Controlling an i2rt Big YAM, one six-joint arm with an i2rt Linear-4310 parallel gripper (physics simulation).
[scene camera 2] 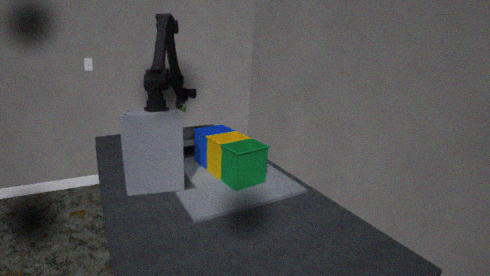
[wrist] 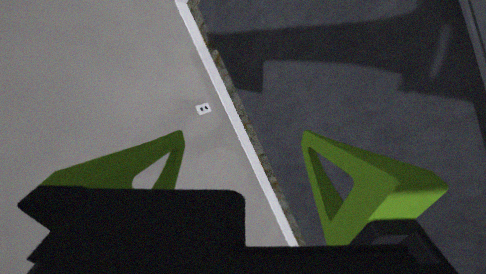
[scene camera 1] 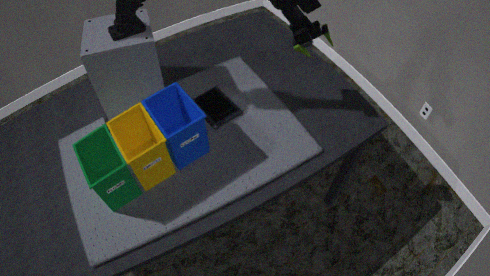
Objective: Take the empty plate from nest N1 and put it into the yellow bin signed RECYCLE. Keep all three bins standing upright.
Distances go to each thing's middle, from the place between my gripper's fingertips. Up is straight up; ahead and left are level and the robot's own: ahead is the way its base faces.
Now: hand 130 mm past the black plate (scene camera 1: pixel 213 103), 370 mm to the left of it and 170 mm above it. The rest, counted from my hand: green bin (scene camera 1: pixel 103 166): 50 mm behind, 810 mm to the right, 100 mm below; blue bin (scene camera 1: pixel 180 120): 60 mm behind, 540 mm to the right, 100 mm below; yellow bin (scene camera 1: pixel 142 144): 50 mm behind, 670 mm to the right, 100 mm below.
